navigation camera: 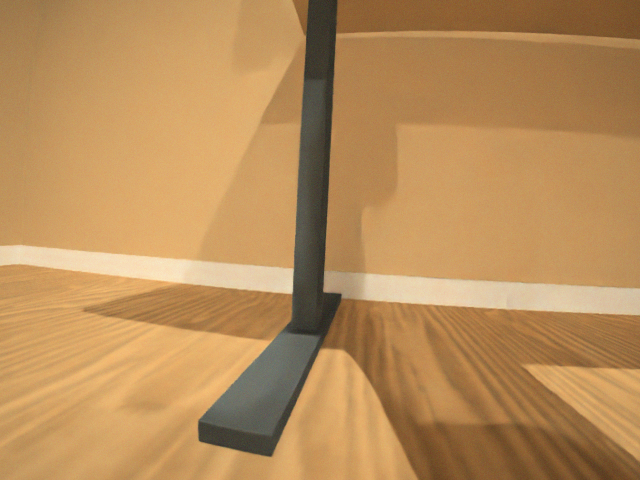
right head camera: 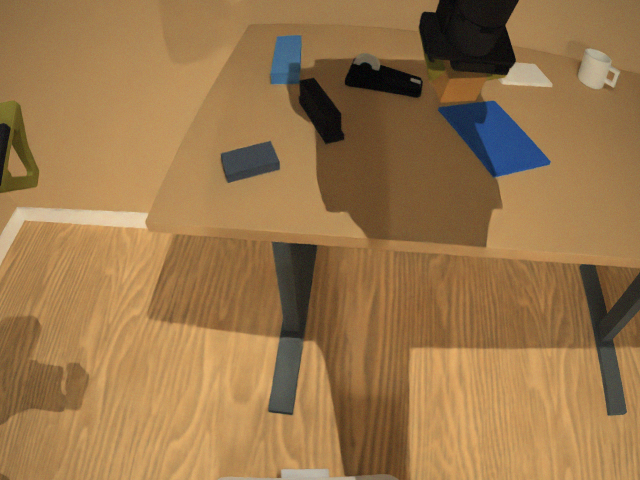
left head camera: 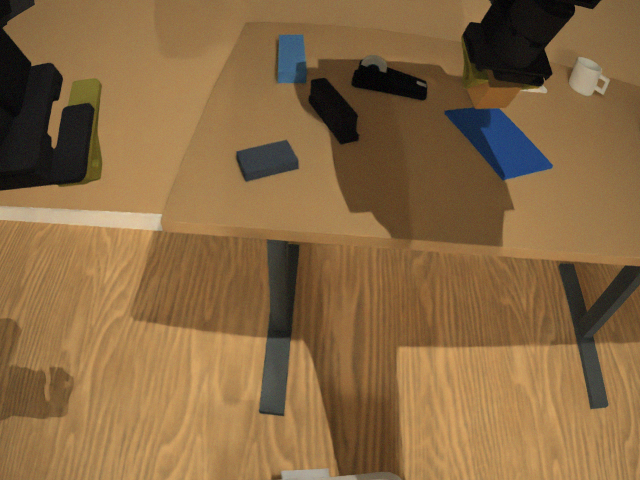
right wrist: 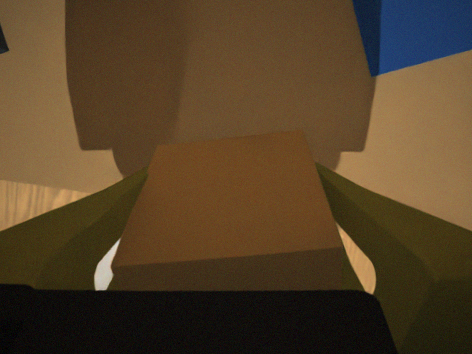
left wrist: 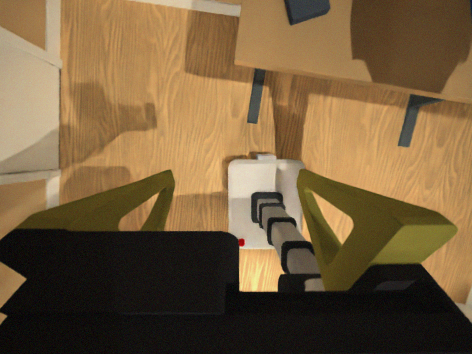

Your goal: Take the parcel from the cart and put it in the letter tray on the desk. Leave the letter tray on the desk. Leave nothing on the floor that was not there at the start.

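Places are measured from the left arm's base along level axes (x ahead, y left, z up), in millimetres.
Where they show: left gripper, fingertip midpoint: [left head camera: 46, 176] [left wrist: 235, 176]; right gripper, fingertip midpoint: [left head camera: 482, 86] [right wrist: 235, 177].
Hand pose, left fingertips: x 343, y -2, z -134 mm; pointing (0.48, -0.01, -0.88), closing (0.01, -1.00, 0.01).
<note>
Each offset is from my left fingertips to the centre of the thing. "pt": to the spot under its first point. Level surfaces: height alone.
The parcel, an orange-brown box {233 mm ahead, 451 mm right, 64 mm down} [left head camera: 493, 97] [right head camera: 461, 90] [right wrist: 230, 210], is between the fingers of my right gripper [left head camera: 491, 85] [right head camera: 460, 76] [right wrist: 235, 177], which is shut on it. The gripper holds it above the desk {325 mm down} [left head camera: 206, 201] [right head camera: 191, 201] [left wrist: 300, 47] [right wrist: 425, 130], near the blue folder's back edge in the head views. My left gripper [left wrist: 235, 176] is open and empty, off the desk's left end; part of it shows at the left of both head views. The letter tray and the cart do not show in these views.
On the desk are a blue folder {447 mm ahead, 631 mm right, 322 mm down} [left head camera: 509, 144], a tape dispenser {624 mm ahead, 432 mm right, 291 mm down} [left head camera: 390, 81], a black block-like item {491 mm ahead, 290 mm right, 299 mm down} [left head camera: 333, 111], a light blue box {733 mm ahead, 223 mm right, 311 mm down} [left head camera: 292, 59], a dark blue box {366 mm ahead, 169 mm right, 317 mm down} [left head camera: 267, 160], a white mug {719 mm ahead, 1047 mm right, 278 mm down} [left head camera: 585, 76] and white paper {715 mm ahead, 799 mm right, 321 mm down} [right head camera: 527, 75]. A desk leg {pt 564 mm ahead, 189 mm right, 955 mm down} [navigation camera: 312, 180] stands ahead of the base.
</note>
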